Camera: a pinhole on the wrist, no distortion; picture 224 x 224 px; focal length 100.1 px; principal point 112.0 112.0 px. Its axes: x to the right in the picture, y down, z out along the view. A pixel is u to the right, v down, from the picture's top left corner.
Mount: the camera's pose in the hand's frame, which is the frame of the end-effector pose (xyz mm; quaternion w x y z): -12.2 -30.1 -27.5 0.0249 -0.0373 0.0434 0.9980
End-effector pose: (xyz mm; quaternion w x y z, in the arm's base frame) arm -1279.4 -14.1 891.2 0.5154 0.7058 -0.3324 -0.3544
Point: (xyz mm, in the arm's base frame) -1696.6 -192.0 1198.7
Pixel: 133.8 27.7
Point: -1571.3 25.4 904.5
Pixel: 171.7 99.9
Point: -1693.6 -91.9 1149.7
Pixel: 154.5 37.0
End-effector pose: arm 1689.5 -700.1 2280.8 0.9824 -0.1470 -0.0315 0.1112
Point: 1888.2 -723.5 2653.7
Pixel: 37.4 161.5
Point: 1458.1 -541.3 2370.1
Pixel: 193.2 28.2
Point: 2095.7 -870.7 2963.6
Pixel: 25.7 196.7
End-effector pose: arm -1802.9 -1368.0 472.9 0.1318 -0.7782 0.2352 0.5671
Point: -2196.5 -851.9 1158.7
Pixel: outside the picture
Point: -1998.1 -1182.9 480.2
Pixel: 134.0 131.8
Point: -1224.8 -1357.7 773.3
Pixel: behind the camera
